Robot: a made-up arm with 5 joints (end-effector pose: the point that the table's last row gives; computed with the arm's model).
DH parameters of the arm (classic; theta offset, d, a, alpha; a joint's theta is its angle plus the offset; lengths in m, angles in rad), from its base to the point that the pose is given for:
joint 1: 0 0.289 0 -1.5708
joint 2: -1.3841 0 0.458 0
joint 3: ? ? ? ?
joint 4: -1.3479 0 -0.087 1.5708
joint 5: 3.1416 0.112 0 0
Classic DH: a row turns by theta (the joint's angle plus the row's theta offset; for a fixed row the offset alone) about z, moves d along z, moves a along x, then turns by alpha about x.
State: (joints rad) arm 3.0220 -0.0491 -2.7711 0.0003 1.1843
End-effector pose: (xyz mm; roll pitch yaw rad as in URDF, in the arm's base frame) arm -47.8 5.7 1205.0 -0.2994 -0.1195 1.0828
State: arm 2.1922 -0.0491 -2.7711 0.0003 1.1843
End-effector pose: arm -28.0 39.2 1205.0 -0.2994 -0.1195 0.2530
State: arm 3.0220 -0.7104 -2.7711 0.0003 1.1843
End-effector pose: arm 520.8 -62.6 1041.5 0.3163 0.1259 1.0848
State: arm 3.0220 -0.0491 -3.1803 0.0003 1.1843
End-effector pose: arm 133.6 -16.1 1161.0 0.0811 0.0330 1.0661
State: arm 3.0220 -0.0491 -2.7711 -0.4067 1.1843
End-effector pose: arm 0.9 -0.1 1175.5 0.0790 0.0321 1.0660
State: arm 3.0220 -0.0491 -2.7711 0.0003 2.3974
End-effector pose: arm -47.8 5.7 1205.0 -0.2220 0.2347 2.2515
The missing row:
joint 3: -0.4096 0 -0.3302 0
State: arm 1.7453 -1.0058 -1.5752 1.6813 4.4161
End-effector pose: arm 14.5 -82.1 911.8 2.2637 0.2307 -2.7795
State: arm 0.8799 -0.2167 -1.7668 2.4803 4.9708
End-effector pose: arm 175.3 212.0 802.9 -2.6588 0.1221 2.2224
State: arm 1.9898 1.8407 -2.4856 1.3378 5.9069
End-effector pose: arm -267.9 601.4 -268.2 -2.8455 0.6361 2.4642
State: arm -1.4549 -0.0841 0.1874 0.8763 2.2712
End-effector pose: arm 4.8 -41.5 282.1 2.2913 -0.5647 2.8183
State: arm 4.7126 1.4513 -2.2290 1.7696 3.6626
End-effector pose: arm 0.1 -688.8 -54.1 -2.4907 -0.8125 0.7617
